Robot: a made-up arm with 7 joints. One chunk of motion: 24 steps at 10 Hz.
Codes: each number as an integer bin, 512 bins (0 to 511) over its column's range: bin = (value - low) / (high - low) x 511, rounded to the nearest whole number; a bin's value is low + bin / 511 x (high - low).
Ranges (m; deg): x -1.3..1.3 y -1.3..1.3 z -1.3..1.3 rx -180..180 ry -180..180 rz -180..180
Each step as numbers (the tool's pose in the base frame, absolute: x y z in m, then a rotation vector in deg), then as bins.
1 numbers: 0.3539 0.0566 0.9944 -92.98 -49.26 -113.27
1 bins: 325 267 451 124 186 95
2 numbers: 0.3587 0.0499 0.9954 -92.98 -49.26 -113.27
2 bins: 326 265 451 124 186 95
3 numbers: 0.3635 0.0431 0.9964 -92.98 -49.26 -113.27
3 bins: 327 264 451 124 186 95
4 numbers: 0.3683 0.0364 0.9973 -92.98 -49.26 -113.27
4 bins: 328 263 452 124 186 95
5 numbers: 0.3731 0.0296 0.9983 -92.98 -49.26 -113.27
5 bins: 329 261 452 124 186 95
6 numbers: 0.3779 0.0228 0.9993 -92.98 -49.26 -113.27
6 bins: 330 260 452 124 186 95
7 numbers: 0.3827 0.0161 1.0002 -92.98 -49.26 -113.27
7 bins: 331 259 452 124 186 95
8 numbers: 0.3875 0.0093 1.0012 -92.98 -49.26 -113.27
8 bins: 332 257 452 124 186 95
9 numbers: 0.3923 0.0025 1.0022 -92.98 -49.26 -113.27
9 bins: 333 256 452 124 186 95
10 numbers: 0.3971 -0.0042 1.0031 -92.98 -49.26 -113.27
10 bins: 334 255 453 124 186 95
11 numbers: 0.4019 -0.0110 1.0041 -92.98 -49.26 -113.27
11 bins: 334 253 453 124 186 95
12 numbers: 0.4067 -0.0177 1.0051 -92.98 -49.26 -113.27
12 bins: 335 252 453 124 186 95
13 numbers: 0.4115 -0.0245 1.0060 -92.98 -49.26 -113.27
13 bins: 336 251 453 124 186 95
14 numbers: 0.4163 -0.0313 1.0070 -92.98 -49.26 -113.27
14 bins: 337 249 453 124 186 95
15 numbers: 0.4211 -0.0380 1.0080 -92.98 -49.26 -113.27
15 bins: 338 248 454 124 186 95
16 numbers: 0.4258 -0.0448 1.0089 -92.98 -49.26 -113.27
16 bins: 339 247 454 124 186 95
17 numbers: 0.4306 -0.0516 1.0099 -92.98 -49.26 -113.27
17 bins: 340 245 454 124 186 95
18 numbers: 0.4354 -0.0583 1.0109 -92.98 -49.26 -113.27
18 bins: 341 244 454 124 186 95
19 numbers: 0.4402 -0.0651 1.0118 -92.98 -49.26 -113.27
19 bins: 342 243 454 124 186 95
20 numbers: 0.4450 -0.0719 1.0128 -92.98 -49.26 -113.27
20 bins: 343 241 455 124 186 95
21 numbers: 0.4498 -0.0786 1.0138 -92.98 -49.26 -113.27
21 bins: 344 240 455 124 186 95
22 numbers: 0.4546 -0.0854 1.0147 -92.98 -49.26 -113.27
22 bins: 345 239 455 124 186 95
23 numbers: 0.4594 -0.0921 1.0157 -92.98 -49.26 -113.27
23 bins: 346 237 455 124 186 95
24 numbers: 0.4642 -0.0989 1.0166 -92.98 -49.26 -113.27
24 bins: 347 236 455 124 186 95
